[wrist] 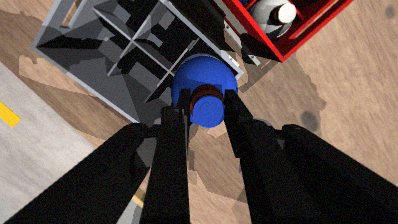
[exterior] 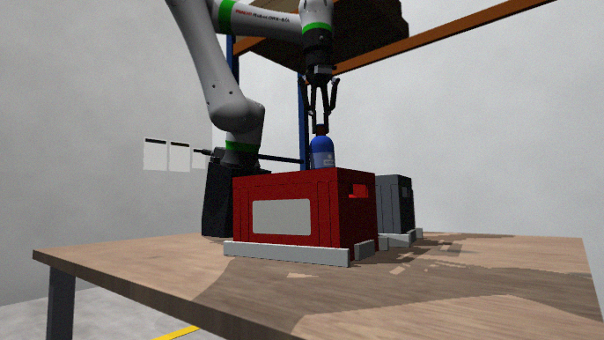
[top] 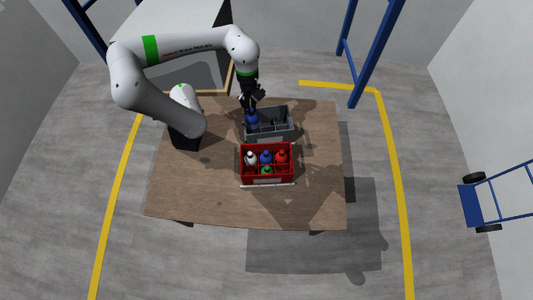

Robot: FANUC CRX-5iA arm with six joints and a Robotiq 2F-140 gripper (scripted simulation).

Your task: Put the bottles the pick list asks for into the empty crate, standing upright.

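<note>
My gripper is now 8 cm above the blue bottle. The rest, counted from my hand: red crate (27 cm below, 20 cm to the right, 5 cm ahead); then grey crate (27 cm below, 9 cm ahead, 4 cm to the left); then white bottle (26 cm below, 15 cm to the right, 4 cm behind).
</note>
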